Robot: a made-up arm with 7 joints. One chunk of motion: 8 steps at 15 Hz.
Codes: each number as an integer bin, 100 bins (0 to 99) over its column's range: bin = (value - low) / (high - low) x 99, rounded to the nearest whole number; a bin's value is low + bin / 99 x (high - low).
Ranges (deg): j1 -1.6..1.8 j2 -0.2..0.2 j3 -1.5..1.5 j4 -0.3..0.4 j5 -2..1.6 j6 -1.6..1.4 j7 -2.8..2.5
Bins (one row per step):
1: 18 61 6 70 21 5 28
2: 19 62 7 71 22 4 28
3: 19 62 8 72 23 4 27
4: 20 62 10 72 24 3 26
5: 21 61 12 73 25 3 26
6: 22 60 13 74 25 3 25
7: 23 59 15 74 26 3 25
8: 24 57 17 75 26 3 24
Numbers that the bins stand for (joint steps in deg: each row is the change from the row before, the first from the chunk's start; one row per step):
1: -0.982 0.046 -1.318 0.195 -1.236 -1.448 -1.301
2: -0.947 0.051 -1.288 0.202 -1.200 -1.479 -1.301
3: -0.947 0.051 -1.258 0.209 -1.164 -1.479 -1.355
4: -0.913 0.051 -1.197 0.209 -1.127 -1.509 -1.408
5: -0.879 0.046 -1.136 0.216 -1.091 -1.509 -1.408
6: -0.844 0.042 -1.106 0.223 -1.091 -1.509 -1.462
7: -0.810 0.038 -1.045 0.223 -1.055 -1.509 -1.462
8: -0.776 0.030 -0.985 0.230 -1.055 -1.509 -1.515

